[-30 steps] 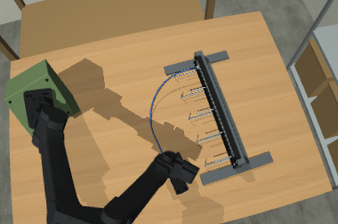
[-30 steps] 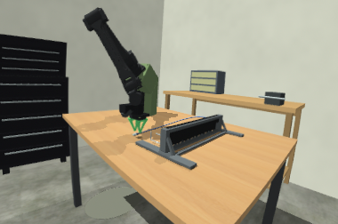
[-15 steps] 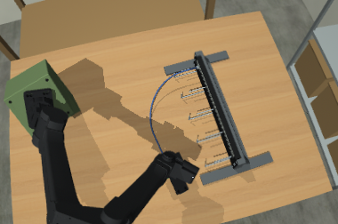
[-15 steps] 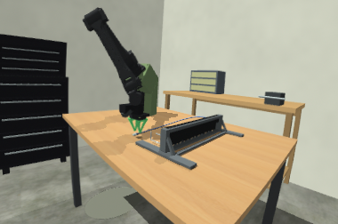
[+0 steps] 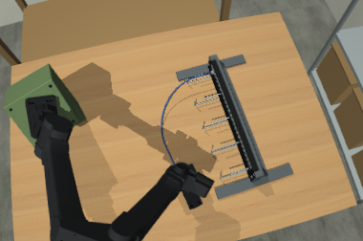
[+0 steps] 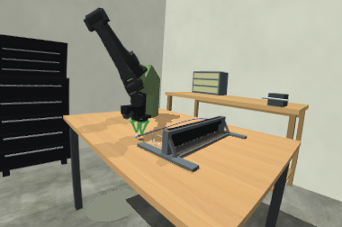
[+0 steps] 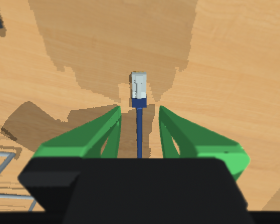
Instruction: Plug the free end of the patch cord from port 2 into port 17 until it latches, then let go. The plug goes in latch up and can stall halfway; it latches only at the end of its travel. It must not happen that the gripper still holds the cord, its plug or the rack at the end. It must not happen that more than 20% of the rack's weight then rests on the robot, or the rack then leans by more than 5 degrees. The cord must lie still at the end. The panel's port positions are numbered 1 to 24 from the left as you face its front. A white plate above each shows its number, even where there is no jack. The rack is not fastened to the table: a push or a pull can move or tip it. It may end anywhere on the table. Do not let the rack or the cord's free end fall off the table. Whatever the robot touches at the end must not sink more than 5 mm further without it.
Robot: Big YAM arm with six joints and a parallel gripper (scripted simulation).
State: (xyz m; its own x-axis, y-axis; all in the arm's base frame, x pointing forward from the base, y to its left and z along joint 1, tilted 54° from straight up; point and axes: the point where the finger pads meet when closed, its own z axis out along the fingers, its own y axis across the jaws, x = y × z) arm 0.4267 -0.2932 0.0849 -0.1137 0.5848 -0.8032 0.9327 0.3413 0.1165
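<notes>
The plug lies 20 mm to the right of my hand and 20 mm below it.
</notes>
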